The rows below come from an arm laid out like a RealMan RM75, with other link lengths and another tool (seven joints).
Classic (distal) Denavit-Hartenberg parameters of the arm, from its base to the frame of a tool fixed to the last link. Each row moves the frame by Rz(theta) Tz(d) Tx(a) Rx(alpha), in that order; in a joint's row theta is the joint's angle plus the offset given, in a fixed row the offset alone. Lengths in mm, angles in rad.
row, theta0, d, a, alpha
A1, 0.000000, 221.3, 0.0, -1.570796
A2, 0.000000, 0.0, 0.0, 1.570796
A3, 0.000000, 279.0, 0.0, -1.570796
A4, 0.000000, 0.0, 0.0, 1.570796
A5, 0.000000, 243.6, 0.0, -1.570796
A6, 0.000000, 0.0, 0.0, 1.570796
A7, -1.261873, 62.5, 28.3, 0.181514
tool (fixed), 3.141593, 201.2, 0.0, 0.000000
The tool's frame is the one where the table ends.
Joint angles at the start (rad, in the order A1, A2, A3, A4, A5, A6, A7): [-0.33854 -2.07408 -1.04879 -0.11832 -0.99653 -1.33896 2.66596]
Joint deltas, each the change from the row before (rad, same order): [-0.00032 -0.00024 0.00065 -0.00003 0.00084 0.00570 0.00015]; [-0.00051 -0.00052 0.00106 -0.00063 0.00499 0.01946 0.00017]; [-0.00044 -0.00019 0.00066 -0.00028 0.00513 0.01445 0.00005]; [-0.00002 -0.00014 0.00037 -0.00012 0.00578 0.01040 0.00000]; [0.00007 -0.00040 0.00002 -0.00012 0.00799 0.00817 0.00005]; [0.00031 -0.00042 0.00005 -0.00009 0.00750 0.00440 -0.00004]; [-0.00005 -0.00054 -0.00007 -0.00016 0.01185 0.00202 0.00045]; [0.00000 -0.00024 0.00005 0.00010 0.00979 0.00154 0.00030]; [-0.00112 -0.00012 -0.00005 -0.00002 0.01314 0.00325 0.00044]
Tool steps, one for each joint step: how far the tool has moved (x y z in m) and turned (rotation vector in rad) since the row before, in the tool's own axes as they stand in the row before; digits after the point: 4 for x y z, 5 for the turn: [0.0004 0.0015 0.0001 -0.00582 0.00069 0.00025]; [0.0013 0.0052 0.0004 -0.01988 0.00300 0.00102]; [0.0011 0.0039 0.0004 -0.01491 0.00330 0.00163]; [0.0011 0.0029 0.0002 -0.01126 0.00385 0.00216]; [0.0017 0.0025 0.0002 -0.00949 0.00580 0.00297]; [0.0017 0.0016 0.0000 -0.00588 0.00582 0.00286]; [0.0030 0.0010 0.0003 -0.00397 0.01015 0.00518]; [0.0023 0.0008 0.0002 -0.00323 0.00832 0.00462]; [0.0034 0.0009 0.0008 -0.00458 0.01173 0.00616]
